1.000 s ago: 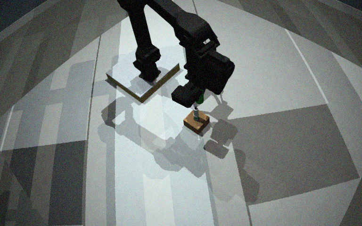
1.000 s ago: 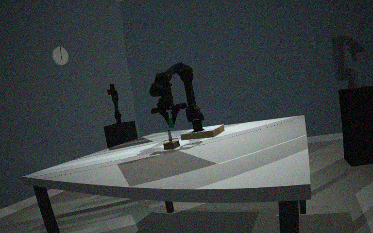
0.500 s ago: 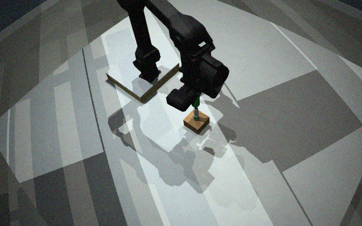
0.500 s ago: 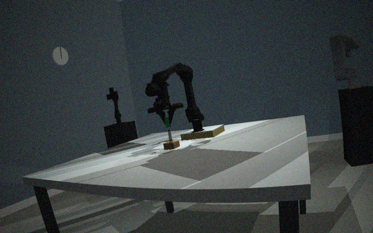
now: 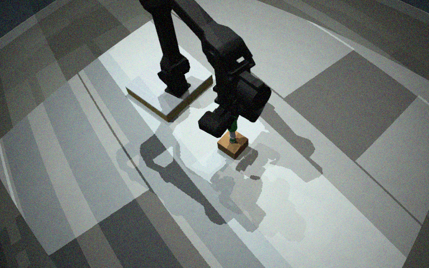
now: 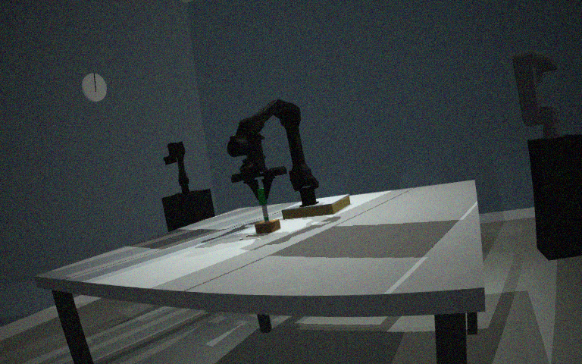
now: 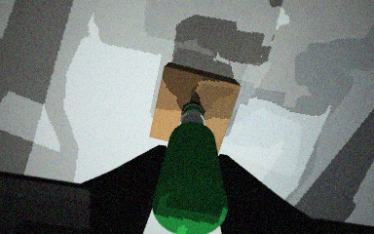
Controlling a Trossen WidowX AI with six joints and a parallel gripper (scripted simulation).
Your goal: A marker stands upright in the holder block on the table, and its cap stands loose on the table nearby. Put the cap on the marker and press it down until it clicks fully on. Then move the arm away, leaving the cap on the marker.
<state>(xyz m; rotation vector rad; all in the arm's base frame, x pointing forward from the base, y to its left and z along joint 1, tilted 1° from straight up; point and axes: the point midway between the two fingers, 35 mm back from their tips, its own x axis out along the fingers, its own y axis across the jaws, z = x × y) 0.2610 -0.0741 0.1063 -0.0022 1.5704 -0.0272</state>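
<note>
The holder block lies 9 cm below my gripper tip. The rest, counted from my gripper tip: green cap: 1 cm above.
</note>
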